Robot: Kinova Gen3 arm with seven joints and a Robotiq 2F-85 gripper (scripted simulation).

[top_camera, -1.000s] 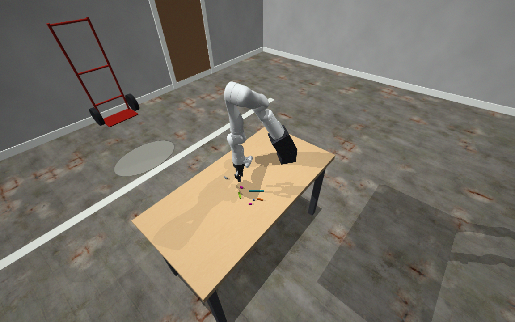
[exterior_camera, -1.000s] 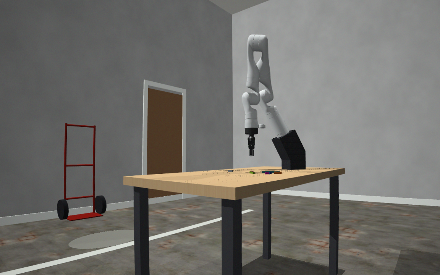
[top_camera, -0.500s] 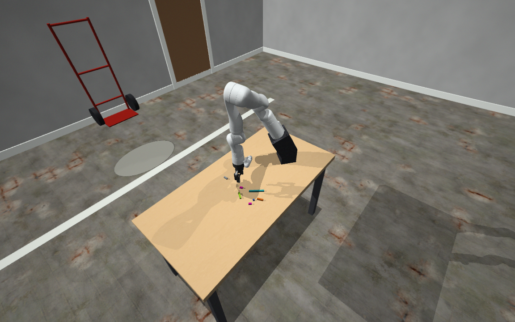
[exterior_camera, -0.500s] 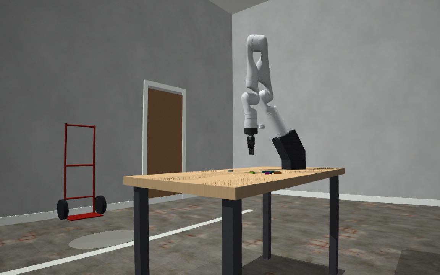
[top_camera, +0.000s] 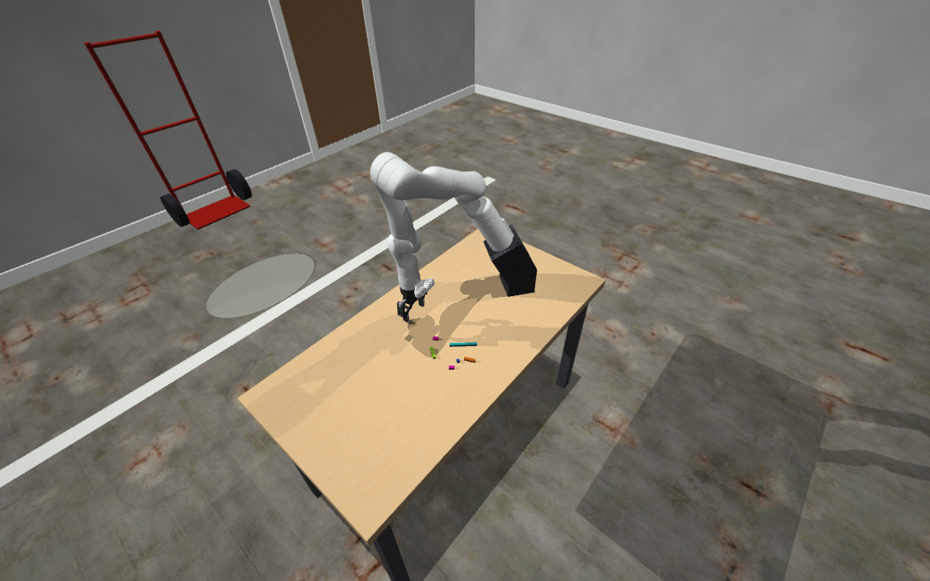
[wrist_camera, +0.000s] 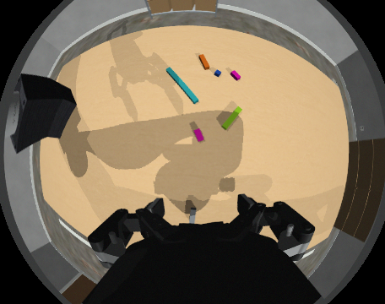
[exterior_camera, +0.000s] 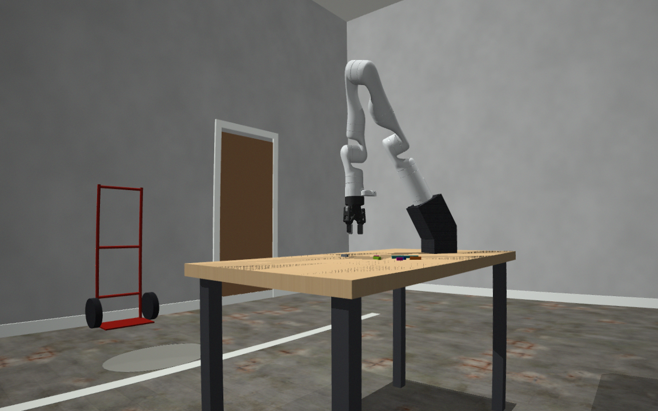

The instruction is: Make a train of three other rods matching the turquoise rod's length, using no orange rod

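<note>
My hand is 60 mm to the left of the grey rod and 90 mm above it. The rest, counted from my hand: turquoise rod 70 mm behind, 180 mm to the left, 90 mm below; lime rod 40 mm ahead, 130 mm to the left, 90 mm below; blue rod 220 mm to the left, 90 mm below.
</note>
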